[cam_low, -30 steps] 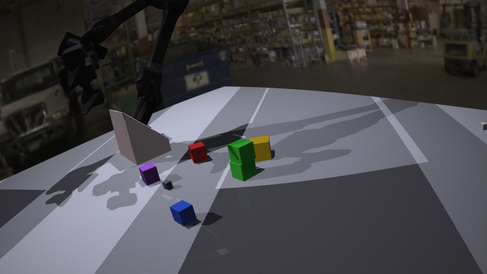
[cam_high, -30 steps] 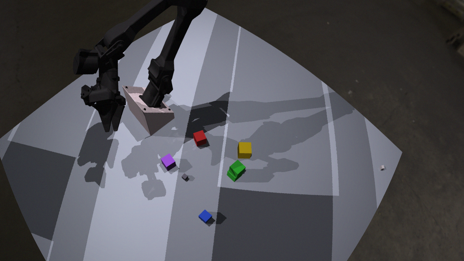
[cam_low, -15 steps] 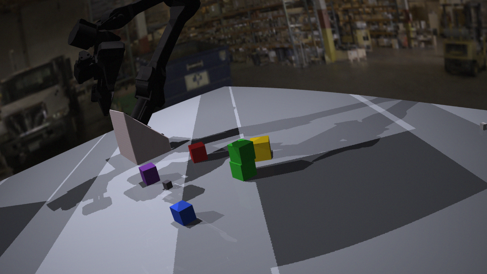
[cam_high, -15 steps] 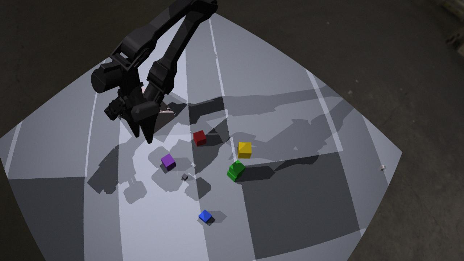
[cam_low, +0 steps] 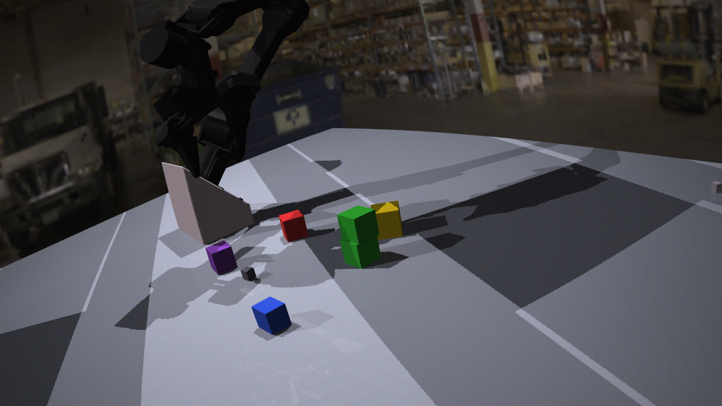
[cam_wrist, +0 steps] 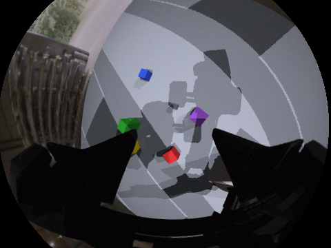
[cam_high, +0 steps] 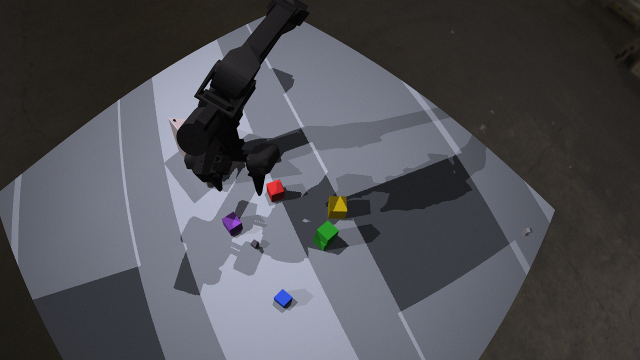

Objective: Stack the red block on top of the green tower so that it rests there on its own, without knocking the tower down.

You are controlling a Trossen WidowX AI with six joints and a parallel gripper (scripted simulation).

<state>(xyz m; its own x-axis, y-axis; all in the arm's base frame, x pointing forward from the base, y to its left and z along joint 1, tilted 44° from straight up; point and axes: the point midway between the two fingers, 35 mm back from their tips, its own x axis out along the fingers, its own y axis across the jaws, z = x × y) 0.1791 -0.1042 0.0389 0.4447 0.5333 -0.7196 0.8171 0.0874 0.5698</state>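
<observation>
My gripper tip is 1 cm past the red block, 11 cm to the right of it and 13 cm above it. From my gripper tip the other things lie so: purple cube 2 cm behind, 3 cm to the right, 13 cm below; then blue cube 19 cm ahead, 7 cm to the right, 14 cm below; then small grey cube 5 cm ahead, 2 cm to the right, 14 cm below.
</observation>
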